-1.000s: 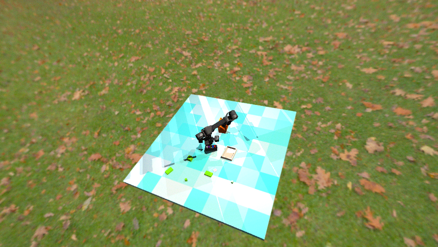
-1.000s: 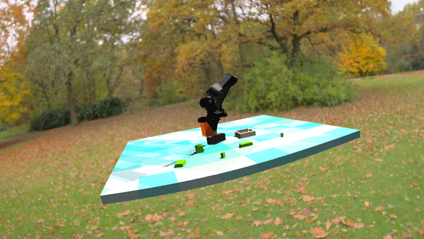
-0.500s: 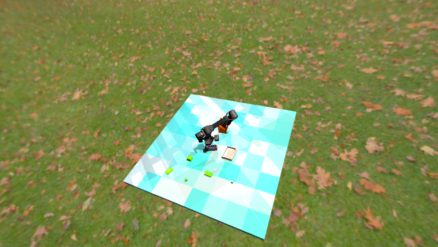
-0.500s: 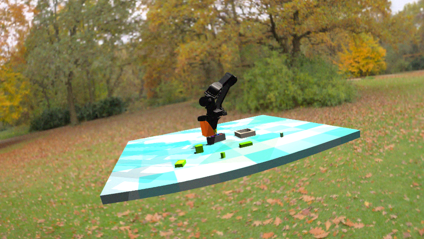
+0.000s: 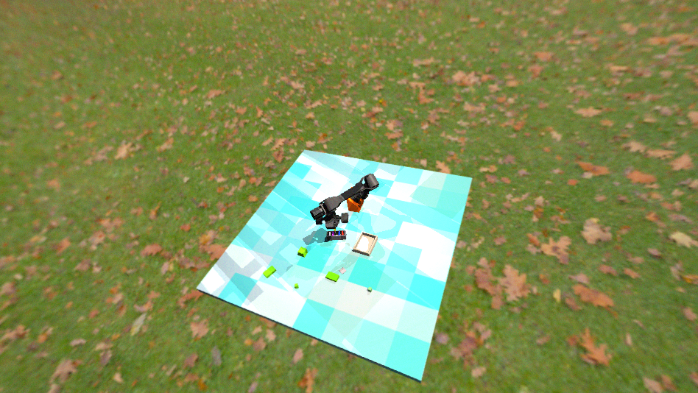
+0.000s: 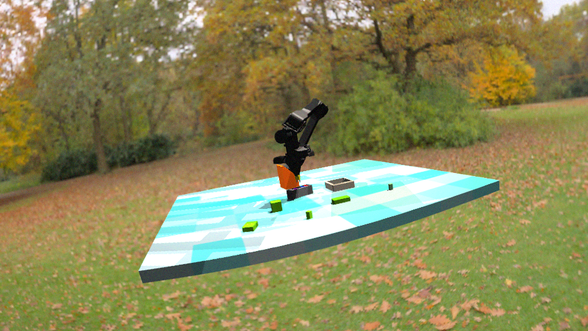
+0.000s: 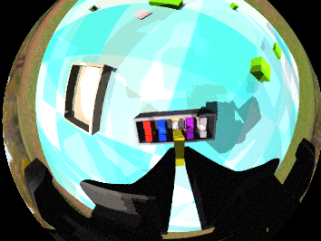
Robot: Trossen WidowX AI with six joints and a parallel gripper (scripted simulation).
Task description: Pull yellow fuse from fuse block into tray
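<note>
Right now the pale tray is 190 mm to the left of my gripper tip, 90 mm below it and 30 mm ahead of it. Round my gripper tip: cube: 170 mm to the right, 150 mm ahead, 70 mm below.
</note>
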